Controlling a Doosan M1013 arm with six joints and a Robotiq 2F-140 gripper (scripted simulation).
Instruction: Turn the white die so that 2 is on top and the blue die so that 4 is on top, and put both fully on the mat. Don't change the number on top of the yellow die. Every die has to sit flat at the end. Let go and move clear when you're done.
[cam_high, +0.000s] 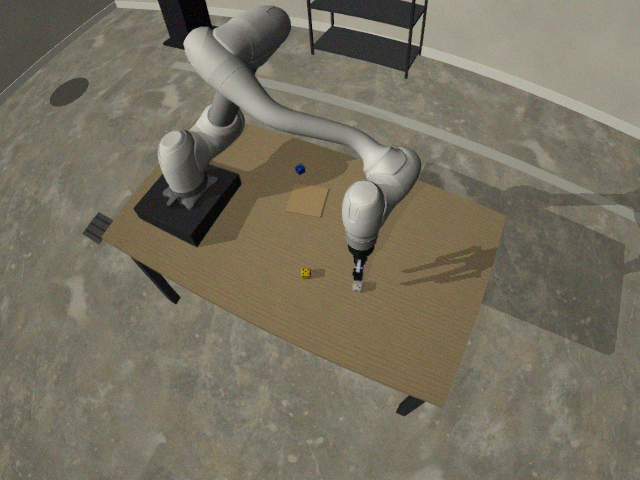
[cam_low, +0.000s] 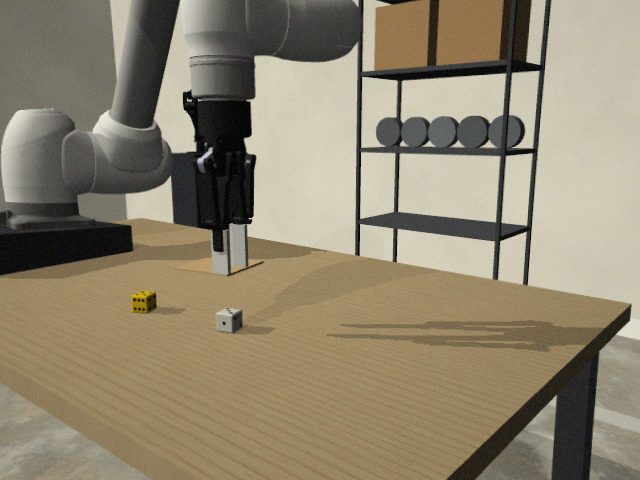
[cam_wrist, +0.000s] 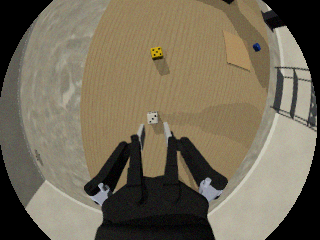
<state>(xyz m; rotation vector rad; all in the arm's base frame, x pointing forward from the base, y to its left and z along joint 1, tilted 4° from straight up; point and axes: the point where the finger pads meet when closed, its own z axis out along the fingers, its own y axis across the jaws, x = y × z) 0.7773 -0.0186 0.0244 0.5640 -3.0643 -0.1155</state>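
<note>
Now: hand 11 cm above the white die. The rest, counted from my hand: blue die 45 cm behind, 34 cm to the left, 11 cm below; mat 35 cm behind, 23 cm to the left, 12 cm below; yellow die 18 cm behind, 5 cm to the right, 11 cm below.
</note>
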